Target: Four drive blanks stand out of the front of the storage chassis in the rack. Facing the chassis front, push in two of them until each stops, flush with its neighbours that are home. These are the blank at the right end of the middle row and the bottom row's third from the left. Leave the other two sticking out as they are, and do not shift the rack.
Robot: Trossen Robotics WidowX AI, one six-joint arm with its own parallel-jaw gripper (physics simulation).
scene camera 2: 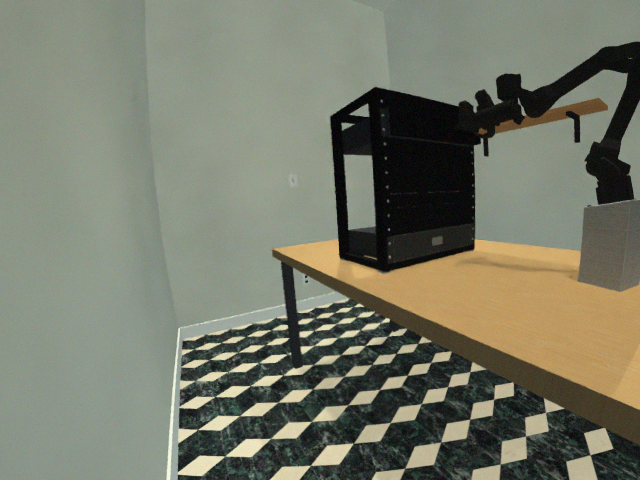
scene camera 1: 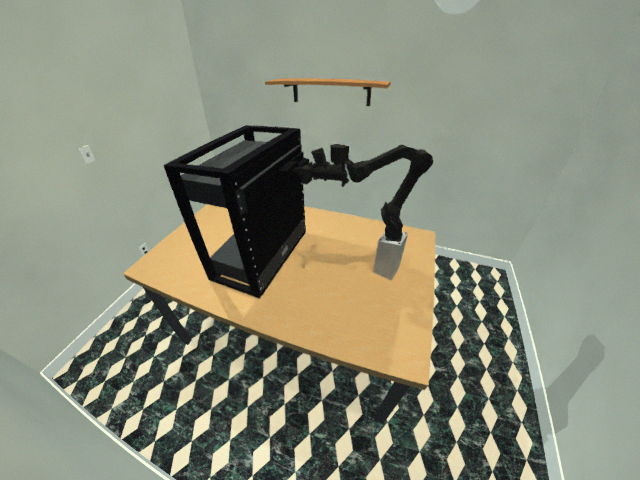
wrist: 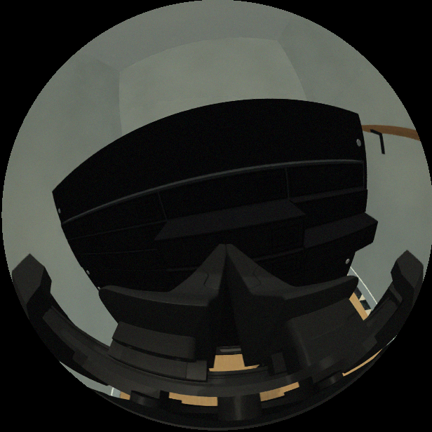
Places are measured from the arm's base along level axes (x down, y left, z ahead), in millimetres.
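Pixels of known places: gripper, between the fingertips: (scene camera 2: 454,127) (scene camera 1: 292,169); arm's base, origin of its link: (scene camera 2: 617,202) (scene camera 1: 394,236).
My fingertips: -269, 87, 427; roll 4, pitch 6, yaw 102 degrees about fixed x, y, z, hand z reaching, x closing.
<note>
Ahead of a thing's pixels: the offset from my fingertips to its top centre, as dx, dy, dz. "spot": to the spot under its first point. Level surfaces: height alone.
The black rack {-109, +61, +190} (scene camera 1: 240,232) (scene camera 2: 381,180) stands upright on the table and holds the storage chassis (scene camera 2: 423,165) (wrist: 215,174). In the wrist view a wide blank (wrist: 230,220) juts out of the middle row, third column. Another blank (wrist: 340,231) juts out lower at the right end, apparently in the bottom row. The middle row's right-end blank (wrist: 332,206) looks level with the front around it. My gripper (wrist: 224,250) (scene camera 2: 459,127) is shut and empty, with its tips pointing at the chassis front near the wide blank. The fingers hide the bottom row's third blank; contact cannot be told.
The rack stands on the wooden table {dx +477} (scene camera 1: 351,310) (scene camera 2: 516,310). A grey unit with a light label {spot: +399, +52, +50} (scene camera 2: 437,240) fills the rack's bottom. The arm stands on a grey pedestal (scene camera 1: 390,258) (scene camera 2: 604,248). A wooden wall shelf (scene camera 1: 328,82) (scene camera 2: 568,113) hangs behind.
</note>
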